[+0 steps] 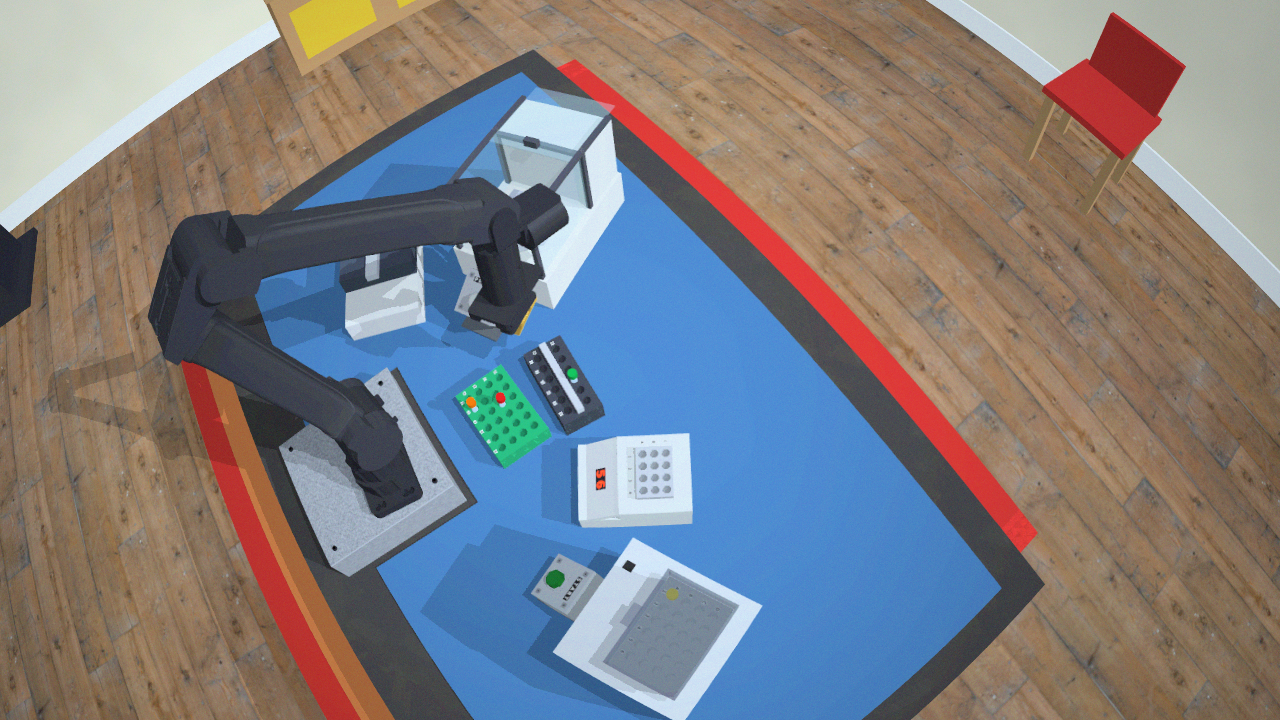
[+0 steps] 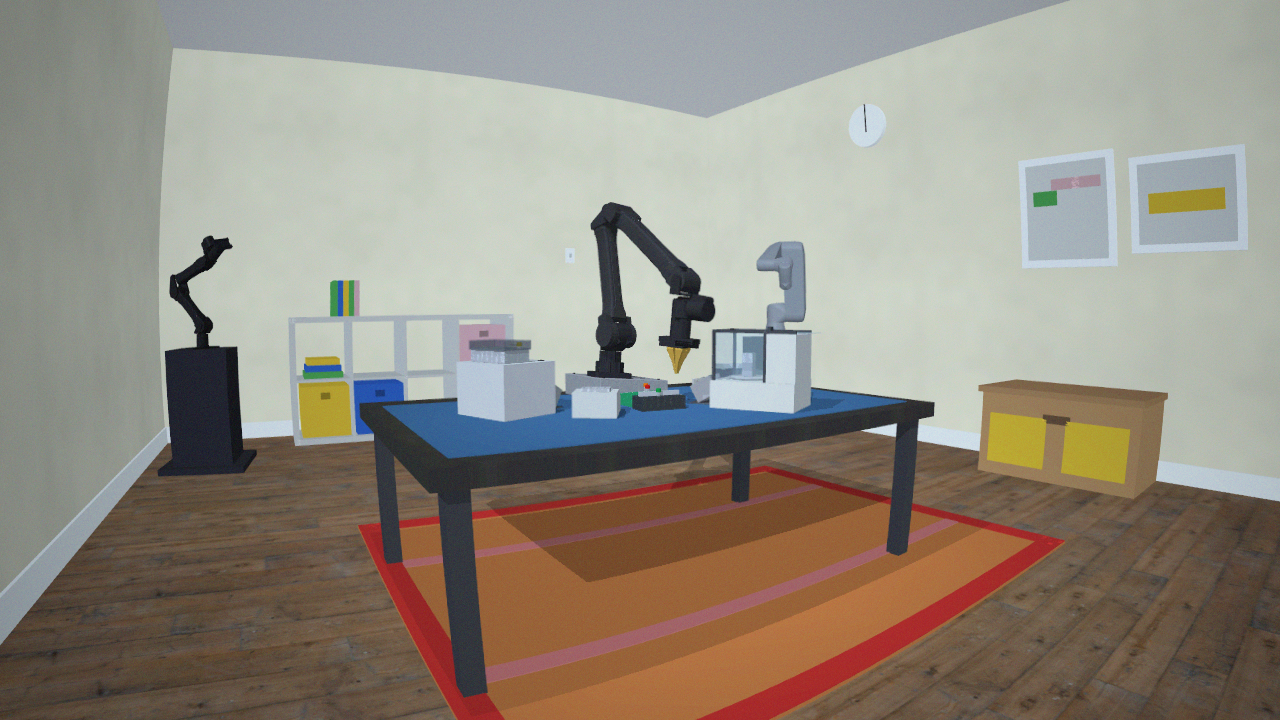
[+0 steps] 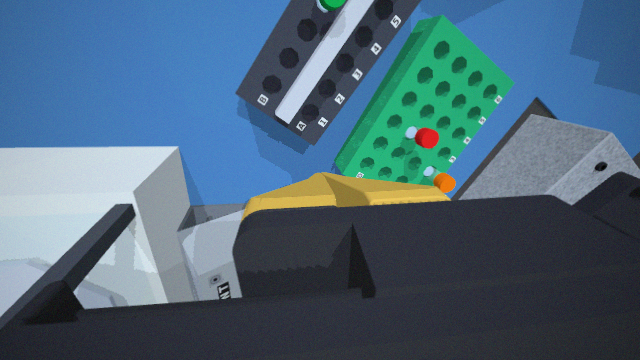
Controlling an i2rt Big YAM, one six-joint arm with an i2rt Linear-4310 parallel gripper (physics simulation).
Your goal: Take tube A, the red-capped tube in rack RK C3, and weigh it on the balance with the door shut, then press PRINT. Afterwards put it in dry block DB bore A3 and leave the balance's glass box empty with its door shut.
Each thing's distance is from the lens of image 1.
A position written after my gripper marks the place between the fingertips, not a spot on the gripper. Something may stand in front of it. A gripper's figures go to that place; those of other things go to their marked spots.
my gripper point(image 1: 516, 332): 111 cm
balance door point(image 1: 553, 124): 119 cm
